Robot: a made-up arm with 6 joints.
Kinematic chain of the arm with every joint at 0, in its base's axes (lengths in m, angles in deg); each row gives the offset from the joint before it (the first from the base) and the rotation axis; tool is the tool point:
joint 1: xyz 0 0 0.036 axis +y
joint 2: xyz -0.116 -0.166 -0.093 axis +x
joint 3: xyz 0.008 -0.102 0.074 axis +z
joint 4: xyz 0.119 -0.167 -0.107 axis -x
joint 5: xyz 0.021 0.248 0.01 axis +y
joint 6: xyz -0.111 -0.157 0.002 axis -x
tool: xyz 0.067 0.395 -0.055
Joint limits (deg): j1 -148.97..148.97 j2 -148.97..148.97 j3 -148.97..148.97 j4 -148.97..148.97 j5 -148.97..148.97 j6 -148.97..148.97
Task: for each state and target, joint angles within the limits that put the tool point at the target. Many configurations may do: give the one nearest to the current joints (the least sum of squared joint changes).
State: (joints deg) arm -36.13 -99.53 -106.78 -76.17 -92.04 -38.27
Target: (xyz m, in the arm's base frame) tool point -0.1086 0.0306 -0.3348
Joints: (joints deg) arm -20.36 -111.55 -99.75 -85.89 -81.99 -67.12
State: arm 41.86 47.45 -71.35 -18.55 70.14 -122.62
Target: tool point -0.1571 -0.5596 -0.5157
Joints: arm 26.71 58.13 -49.23 -12.48 80.90 -107.30
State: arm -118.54 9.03 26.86 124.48 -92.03 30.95
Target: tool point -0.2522 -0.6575 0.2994
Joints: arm -126.93 -9.87 0.11 143.24 -62.64 74.70
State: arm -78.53 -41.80 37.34 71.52 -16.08 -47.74
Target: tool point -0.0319 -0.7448 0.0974
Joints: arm -81.95 -72.40 25.21 109.20 -22.89 -21.04
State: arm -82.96 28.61 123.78 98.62 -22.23 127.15
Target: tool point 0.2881 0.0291 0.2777
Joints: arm -56.48 14.44 106.09 75.56 -7.84 104.71
